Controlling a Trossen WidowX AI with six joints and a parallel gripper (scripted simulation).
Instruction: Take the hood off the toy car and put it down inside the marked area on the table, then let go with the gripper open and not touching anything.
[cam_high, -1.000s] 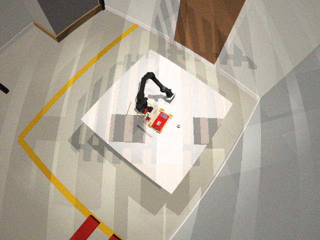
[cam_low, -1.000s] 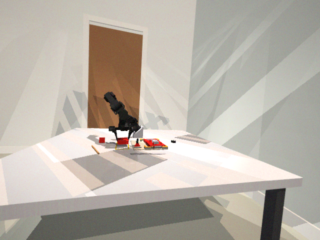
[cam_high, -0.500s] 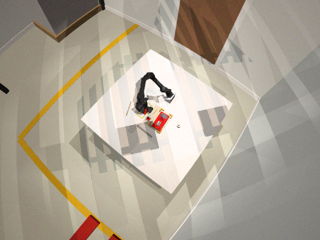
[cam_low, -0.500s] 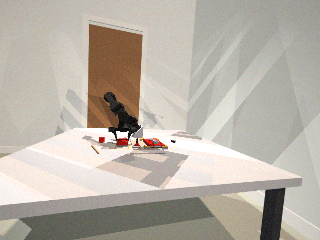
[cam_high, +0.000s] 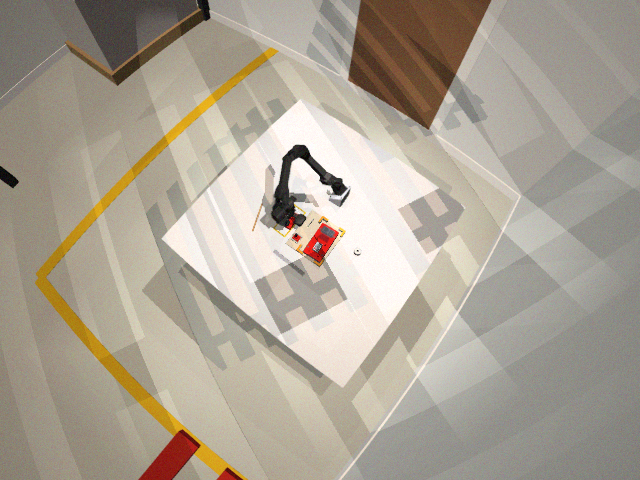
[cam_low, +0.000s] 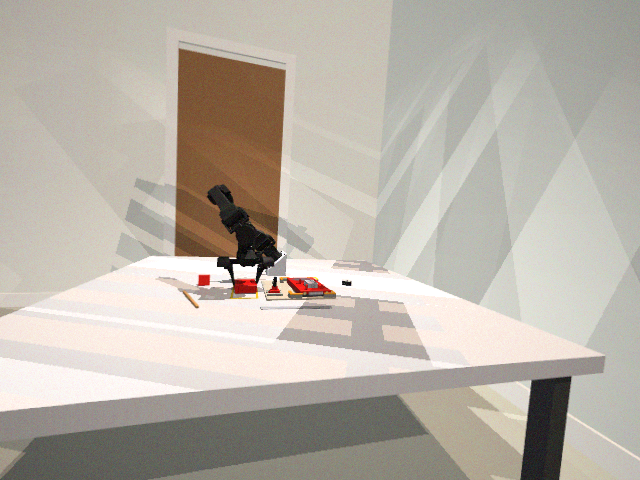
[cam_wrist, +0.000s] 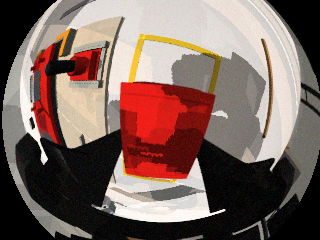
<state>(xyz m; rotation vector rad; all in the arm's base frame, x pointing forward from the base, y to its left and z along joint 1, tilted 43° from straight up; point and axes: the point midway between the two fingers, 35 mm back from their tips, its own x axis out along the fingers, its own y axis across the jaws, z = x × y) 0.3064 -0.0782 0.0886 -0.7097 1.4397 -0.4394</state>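
Right now my gripper tip is right at the red hood. From my gripper tip the other things lie so: thin wooden stick 150 mm to the right, 110 mm ahead, 10 mm below; tan base plate 190 mm to the left, 10 mm behind.
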